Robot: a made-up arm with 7 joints.
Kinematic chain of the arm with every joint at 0, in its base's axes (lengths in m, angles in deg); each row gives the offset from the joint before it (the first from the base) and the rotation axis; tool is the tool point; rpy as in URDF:
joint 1: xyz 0 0 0.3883 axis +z
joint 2: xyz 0 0 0 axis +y
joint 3: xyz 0 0 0.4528 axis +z
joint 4: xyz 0.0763 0 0 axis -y
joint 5: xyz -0.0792 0 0.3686 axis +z
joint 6: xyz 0 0 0 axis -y
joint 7: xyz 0.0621 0 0 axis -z
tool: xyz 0 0 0 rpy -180 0 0
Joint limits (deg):
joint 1: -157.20..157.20
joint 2: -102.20..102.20
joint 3: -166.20..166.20
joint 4: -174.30..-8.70
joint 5: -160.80..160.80
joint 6: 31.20..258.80
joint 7: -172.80..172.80
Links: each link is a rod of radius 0.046 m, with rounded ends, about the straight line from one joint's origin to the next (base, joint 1, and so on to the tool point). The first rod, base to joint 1, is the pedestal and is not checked.
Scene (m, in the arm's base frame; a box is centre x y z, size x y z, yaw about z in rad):
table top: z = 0
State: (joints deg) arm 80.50 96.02 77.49 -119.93 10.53 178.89 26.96
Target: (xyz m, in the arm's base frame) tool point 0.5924 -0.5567 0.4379
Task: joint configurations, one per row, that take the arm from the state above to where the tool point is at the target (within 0.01 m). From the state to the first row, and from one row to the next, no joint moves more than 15 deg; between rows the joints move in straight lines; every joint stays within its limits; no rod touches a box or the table.
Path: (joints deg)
1: 66.98 92.73 72.72 -114.48 11.06 178.90 26.96
2: 53.47 89.43 67.94 -109.03 11.60 178.90 26.96
3: 39.95 86.14 63.17 -103.58 12.13 178.91 26.96
4: 26.43 82.85 58.40 -98.13 12.67 178.91 26.96
5: 12.92 79.55 53.62 -92.68 13.20 178.92 26.96
6: -0.60 76.26 48.85 -87.23 13.74 178.92 26.96
7: -14.12 72.97 44.08 -81.78 14.27 178.93 26.96
8: -27.63 69.67 39.30 -76.33 14.81 178.93 26.96
9: -41.15 66.38 34.53 -70.88 15.34 178.94 26.96
10: -54.67 63.09 29.75 -65.42 15.88 178.94 26.96

